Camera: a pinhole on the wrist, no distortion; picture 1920 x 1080 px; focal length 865.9 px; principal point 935.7 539.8 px. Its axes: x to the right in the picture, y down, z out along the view. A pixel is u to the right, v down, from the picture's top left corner.
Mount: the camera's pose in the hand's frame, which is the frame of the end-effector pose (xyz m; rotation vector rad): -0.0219 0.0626 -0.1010 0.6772 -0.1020 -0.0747
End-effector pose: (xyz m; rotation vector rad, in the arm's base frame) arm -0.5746 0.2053 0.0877 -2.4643 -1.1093 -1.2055
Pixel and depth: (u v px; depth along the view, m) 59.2 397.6 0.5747
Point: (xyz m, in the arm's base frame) -0.9035 0.1678 -0.6157
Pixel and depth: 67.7 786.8 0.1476
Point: -0.6162 0.1048 -0.0656
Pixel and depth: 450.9 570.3 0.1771
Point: -0.6323 0.1663 -0.0434
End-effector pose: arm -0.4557 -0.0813 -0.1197 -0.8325 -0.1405 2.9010
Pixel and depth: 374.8 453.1 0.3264
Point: -0.2764 0.0163 0.1379
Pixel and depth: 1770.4 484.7 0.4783
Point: -0.8969 0.2578 -0.0410
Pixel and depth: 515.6 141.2 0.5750
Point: -0.1813 0.3232 0.2680
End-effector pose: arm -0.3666 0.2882 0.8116 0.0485 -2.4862 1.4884
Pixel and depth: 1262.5 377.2 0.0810
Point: -0.3559 0.3266 0.8341
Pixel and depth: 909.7 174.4 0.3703
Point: -0.2594 0.0666 1.0026
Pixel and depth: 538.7 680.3 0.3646
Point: -0.1686 0.0375 0.7543
